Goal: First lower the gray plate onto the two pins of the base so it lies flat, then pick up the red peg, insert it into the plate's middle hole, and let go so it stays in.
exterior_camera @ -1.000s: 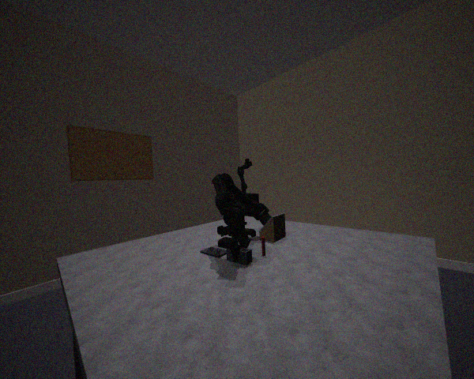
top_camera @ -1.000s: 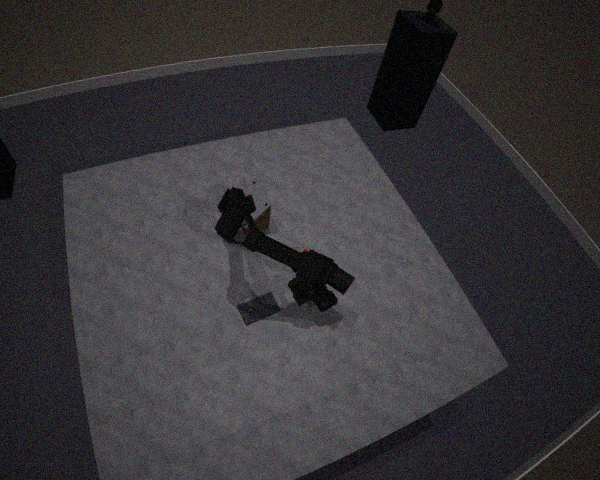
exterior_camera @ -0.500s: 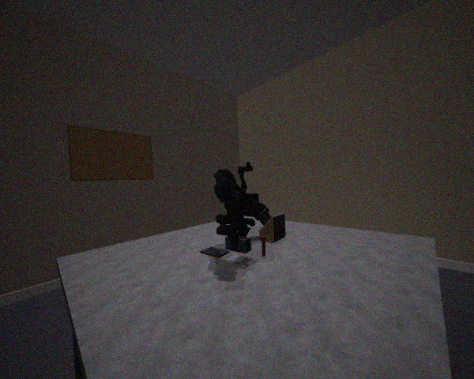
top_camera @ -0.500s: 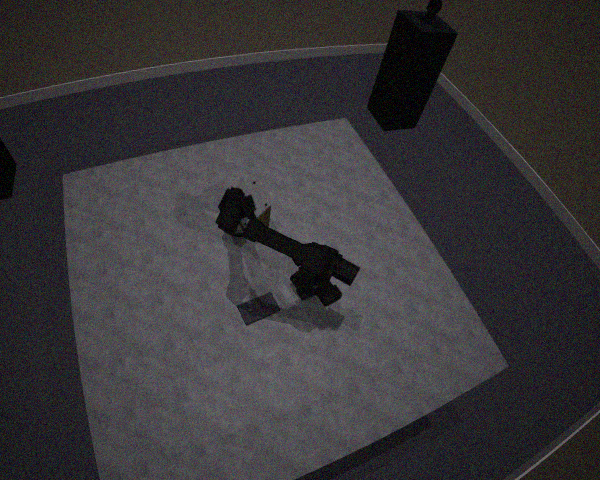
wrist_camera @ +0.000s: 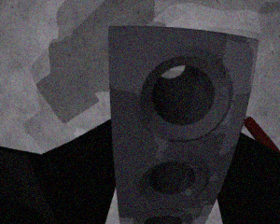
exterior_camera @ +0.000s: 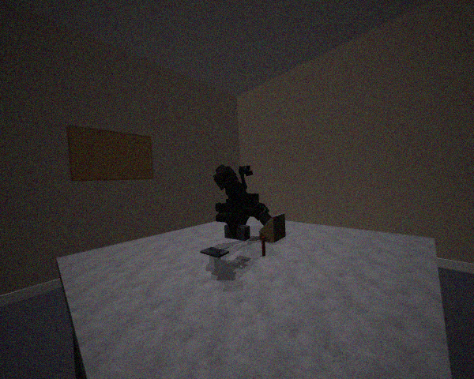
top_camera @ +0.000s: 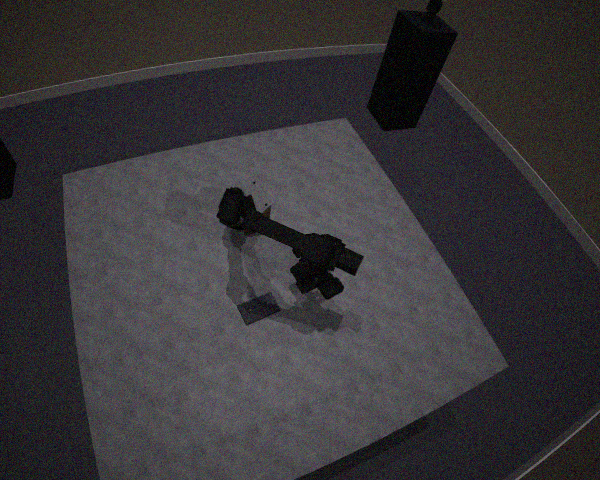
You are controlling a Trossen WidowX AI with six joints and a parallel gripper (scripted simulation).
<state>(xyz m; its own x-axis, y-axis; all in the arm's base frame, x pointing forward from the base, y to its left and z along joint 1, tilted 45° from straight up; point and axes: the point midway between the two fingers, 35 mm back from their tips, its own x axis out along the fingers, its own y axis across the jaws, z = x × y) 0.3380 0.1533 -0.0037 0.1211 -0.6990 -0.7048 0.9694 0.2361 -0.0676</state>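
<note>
Now: gripper tip 130 mm past the red peg, 30 mm to the right of it and 70 mm above it. From my gripper tip the other things lie so: gray plate 30 mm above.
</note>
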